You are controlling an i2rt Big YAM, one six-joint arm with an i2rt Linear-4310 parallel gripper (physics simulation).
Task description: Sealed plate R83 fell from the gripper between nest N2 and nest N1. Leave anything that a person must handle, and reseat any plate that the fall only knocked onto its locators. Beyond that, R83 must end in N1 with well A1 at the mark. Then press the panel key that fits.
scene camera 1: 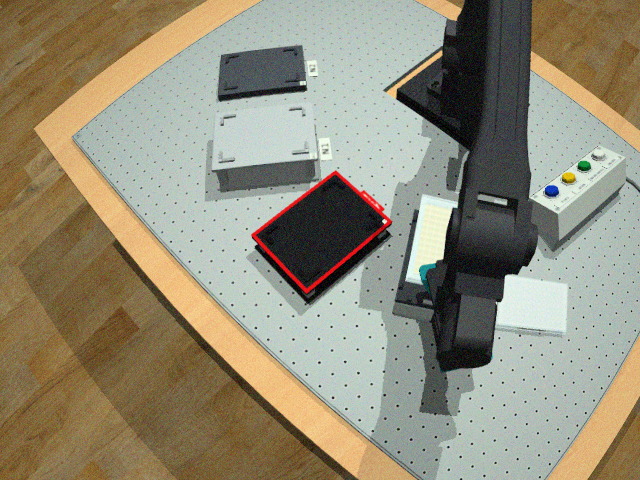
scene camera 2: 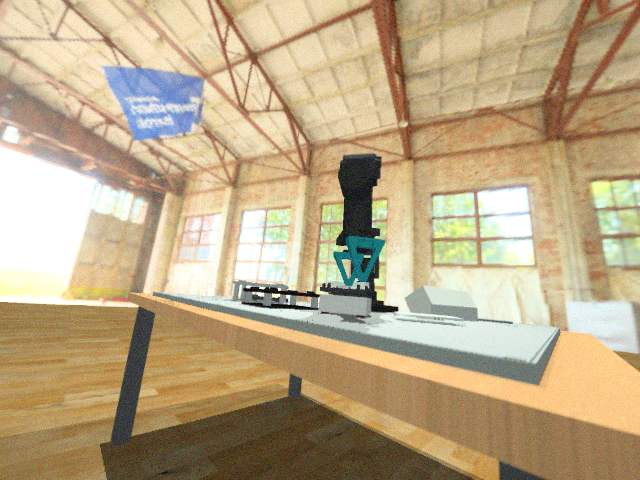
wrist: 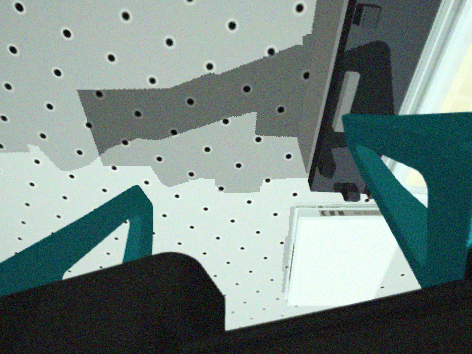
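Seen in the pictures: gripper, fingertip midpoint: [scene camera 2: 354, 284] [wrist: 238, 164]; arm's base, origin of the base link: [scene camera 1: 463, 96].
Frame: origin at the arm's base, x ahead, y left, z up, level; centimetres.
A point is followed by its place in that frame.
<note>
R83, a white sealed plate [scene camera 1: 535, 304] @(x 27.0, y 30.9, z -0.7 cm) [wrist: 340, 257] @(x 27.9, y 29.4, z -0.7 cm), lies flat on the table; its R83 label [wrist: 332, 213] @(x 31.4, y 25.9, z -1.1 cm) shows in the wrist view. Its A1 corner cannot be told. A pale-rimmed plate with yellow wells [scene camera 1: 434, 235] @(x 31.2, y 12.3, z 5.5 cm) [wrist: 457, 92] @(x 36.3, y 15.1, z 5.1 cm) lies on a dark-topped nest [scene camera 1: 408, 294] @(x 39.6, y 14.2, z 3.3 cm) [wrist: 325, 100] @(x 39.0, y 18.1, z 2.6 cm), whose near end is uncovered. Grey raised nest [scene camera 1: 263, 136] @(x 32.4, y -18.6, z 3.8 cm) with an N1-like tag [scene camera 1: 324, 148] @(x 25.2, y -12.3, z -1.9 cm) bears no plate. My gripper [scene camera 2: 357, 281] @(x 41.3, y 22.0, z 4.2 cm) [wrist: 238, 164] @(x 41.3, y 22.0, z 4.2 cm) is open and empty, low by that dark nest's near end; one finger overlaps the nest in the wrist view. The arm hides part of the yellow plate.
A red-rimmed black nest [scene camera 1: 280, 215] @(x 40.6, y -7.6, z 1.9 cm) stands between the grey nest and the yellow plate. A low dark nest [scene camera 1: 262, 72] @(x 18.9, y -32.6, z -0.4 cm) is at the back left. The key panel [scene camera 1: 560, 224] @(x 15.4, y 27.5, z 4.2 cm) with blue [scene camera 1: 551, 191] @(x 11.5, y 23.4, z 5.0 cm), yellow [scene camera 1: 568, 177] @(x 6.6, y 24.8, z 4.9 cm), green [scene camera 1: 584, 165] @(x 1.8, y 26.4, z 5.0 cm) and white [scene camera 1: 598, 153] @(x -3.2, y 27.7, z 4.9 cm) keys stands right of the arm.
</note>
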